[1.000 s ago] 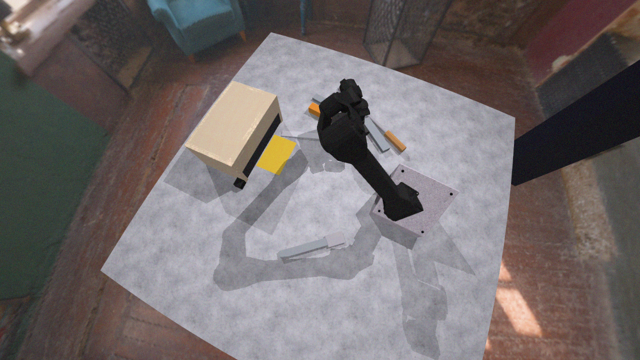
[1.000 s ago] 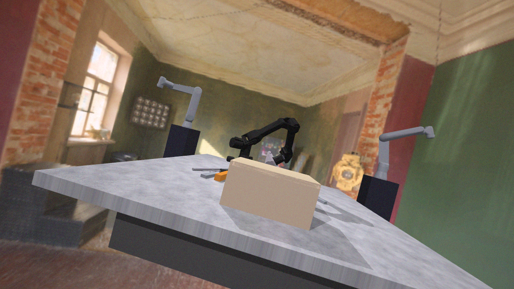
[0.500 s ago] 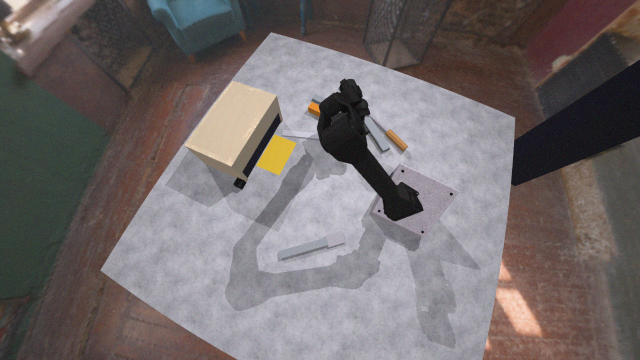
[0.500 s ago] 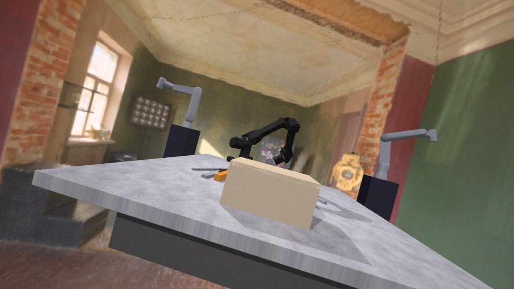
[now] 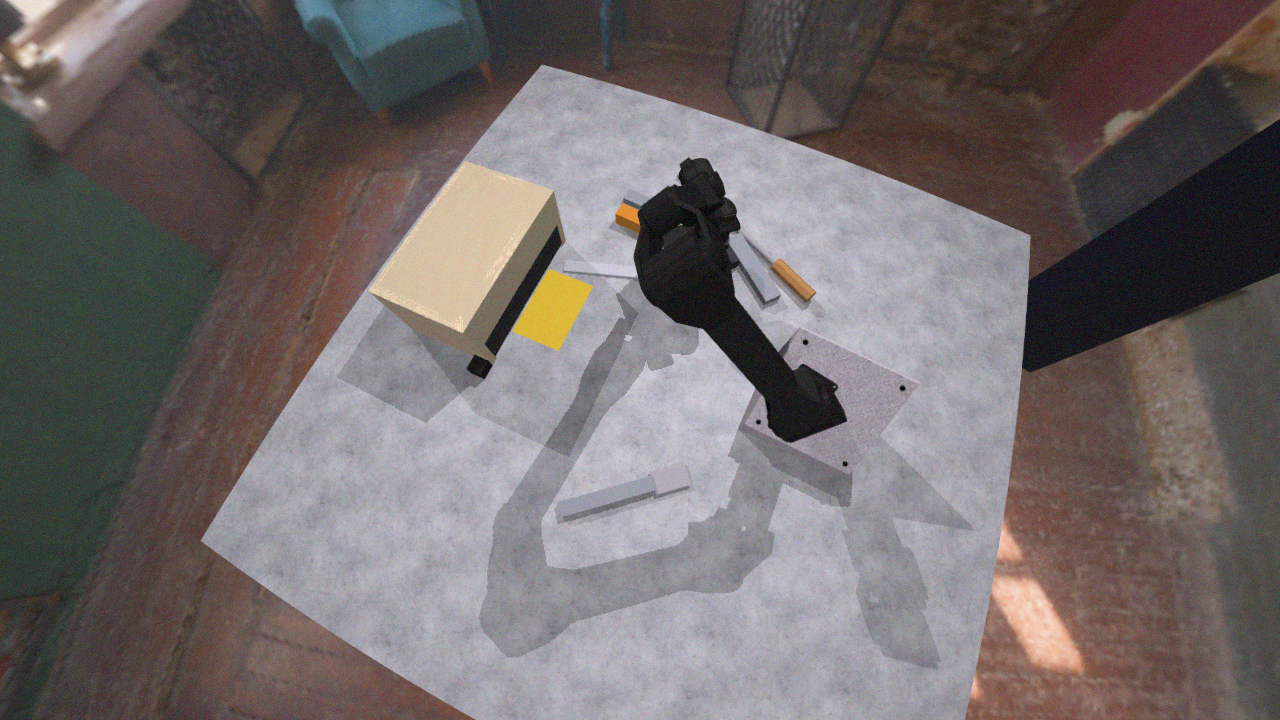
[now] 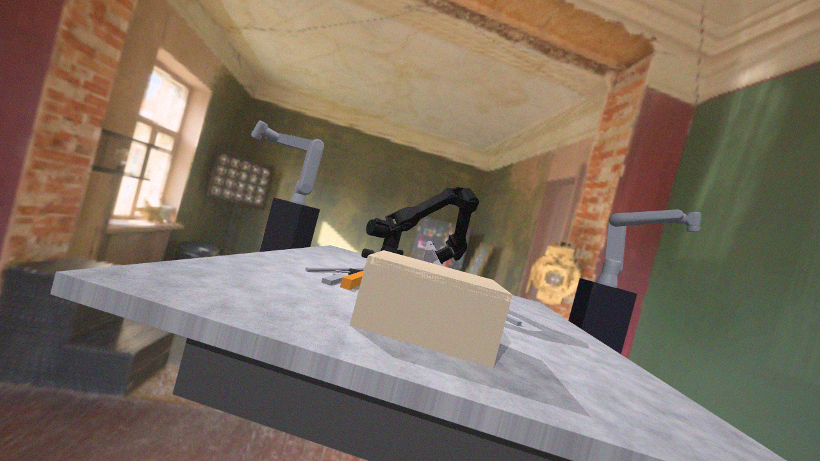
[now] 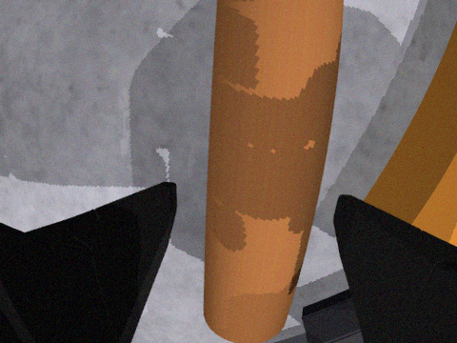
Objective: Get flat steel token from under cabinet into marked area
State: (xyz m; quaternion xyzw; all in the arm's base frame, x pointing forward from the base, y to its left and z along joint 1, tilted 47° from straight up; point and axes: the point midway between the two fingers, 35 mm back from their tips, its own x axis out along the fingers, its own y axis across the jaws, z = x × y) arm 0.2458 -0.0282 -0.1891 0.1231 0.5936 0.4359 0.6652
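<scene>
My gripper tip is now 11 cm short of the orange bar, 5 cm to the left of it and 1 cm below it. From my gripper tip the other things lie so: flat grey token (34 cm ahead, 19 cm to the left, 1 cm below); grey bar (8 cm behind, 8 cm to the right); black-handled tool (3 cm ahead, 11 cm to the right).
</scene>
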